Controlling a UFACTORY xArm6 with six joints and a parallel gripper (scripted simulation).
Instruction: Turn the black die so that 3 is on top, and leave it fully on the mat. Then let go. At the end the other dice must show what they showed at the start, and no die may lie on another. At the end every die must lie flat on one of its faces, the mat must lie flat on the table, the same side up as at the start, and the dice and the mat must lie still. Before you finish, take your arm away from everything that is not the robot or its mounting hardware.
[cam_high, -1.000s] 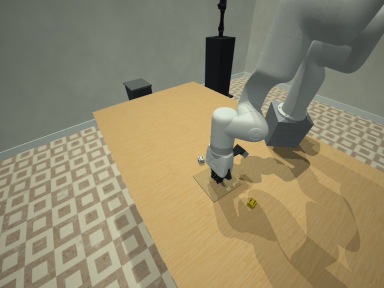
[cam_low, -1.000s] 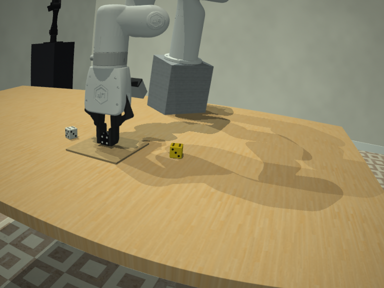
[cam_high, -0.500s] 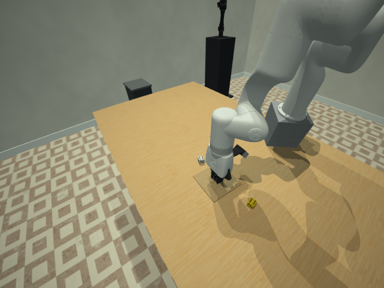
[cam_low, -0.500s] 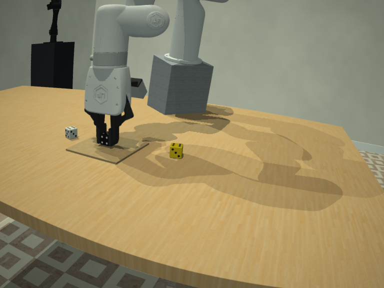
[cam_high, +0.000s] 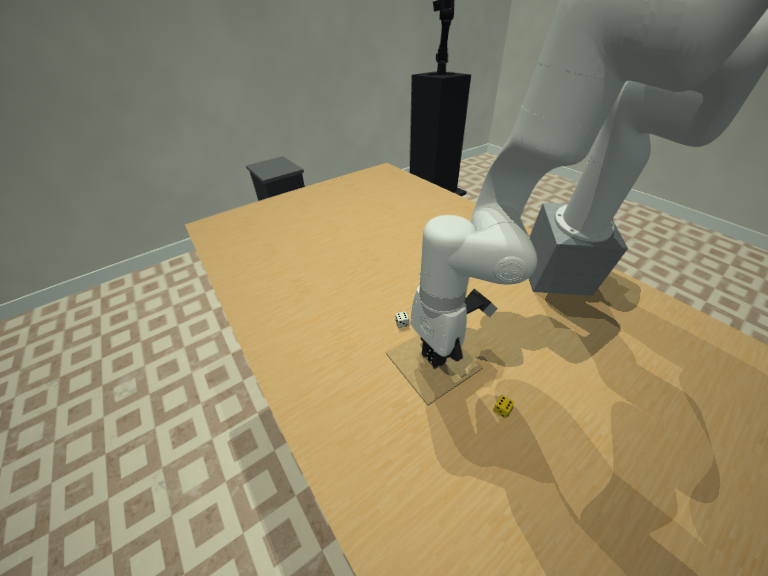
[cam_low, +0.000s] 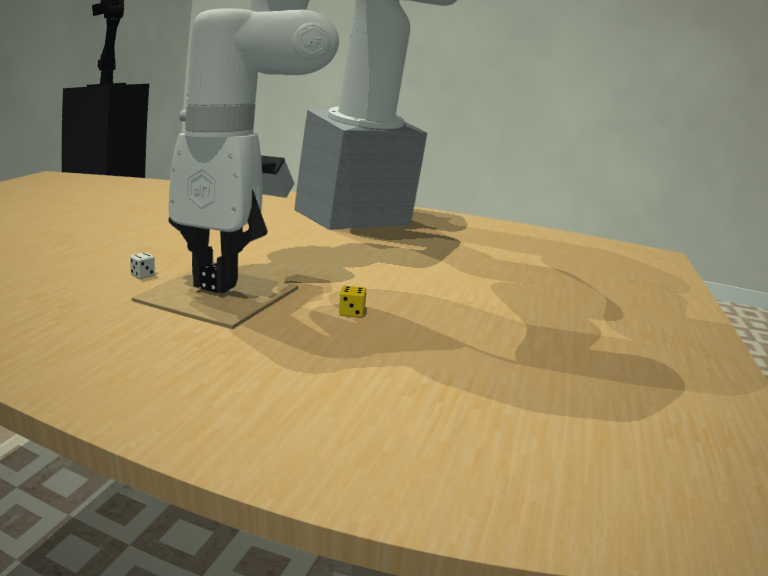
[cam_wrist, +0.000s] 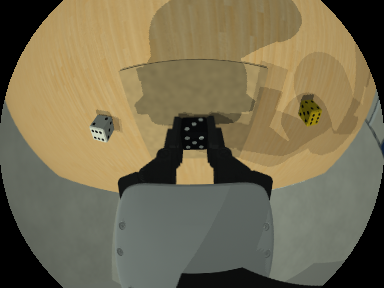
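Right now the black die is 1 cm below my hand. The rest, counted from my hand: yellow die (2 cm behind, 15 cm to the left, 2 cm below); then tan mat (3 cm below); then white die (2 cm behind, 12 cm to the right, 2 cm below).
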